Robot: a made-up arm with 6 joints.
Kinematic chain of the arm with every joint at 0, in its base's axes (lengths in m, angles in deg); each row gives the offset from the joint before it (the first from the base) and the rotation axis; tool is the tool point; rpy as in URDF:
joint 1: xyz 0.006 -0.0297 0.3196 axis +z
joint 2: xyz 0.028 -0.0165 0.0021 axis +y
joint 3: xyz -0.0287 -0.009 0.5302 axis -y
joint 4: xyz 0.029 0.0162 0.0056 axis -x
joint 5: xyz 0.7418 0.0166 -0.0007 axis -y
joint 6: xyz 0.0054 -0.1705 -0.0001 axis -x
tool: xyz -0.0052 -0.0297 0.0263 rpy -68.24 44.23 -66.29
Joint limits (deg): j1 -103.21..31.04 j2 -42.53..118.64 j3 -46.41..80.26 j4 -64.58..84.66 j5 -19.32..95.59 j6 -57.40..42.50
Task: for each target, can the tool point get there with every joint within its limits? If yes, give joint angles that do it. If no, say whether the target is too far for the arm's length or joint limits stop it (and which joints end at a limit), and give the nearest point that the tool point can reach.
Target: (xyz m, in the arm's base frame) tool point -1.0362 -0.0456 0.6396
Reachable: no: joint limits stop it (at a limit: joint 2, joint 3, joint 4) | nearest point -0.9055 -0.0436 1.2164 | short by 0.591 m
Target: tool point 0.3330 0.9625 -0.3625
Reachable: no: joint limits stop it (at a limit: joint 1, joint 4, joint 6) | nearest point 0.6769 0.3910 -0.3625 | short by 0.667 m
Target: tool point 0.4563 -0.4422 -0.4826
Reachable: yes | joints -34.75 94.81 -5.35 67.83 79.56 -37.12
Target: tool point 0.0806 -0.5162 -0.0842
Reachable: yes | joints -60.45 50.23 -33.16 -28.96 6.38 24.80
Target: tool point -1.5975 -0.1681 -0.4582
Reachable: no: too far | nearest point -0.3060 -0.4712 -0.4582 | short by 1.327 m
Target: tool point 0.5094 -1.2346 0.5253
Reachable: yes | joints -64.68 71.50 59.01 63.57 15.16 13.96
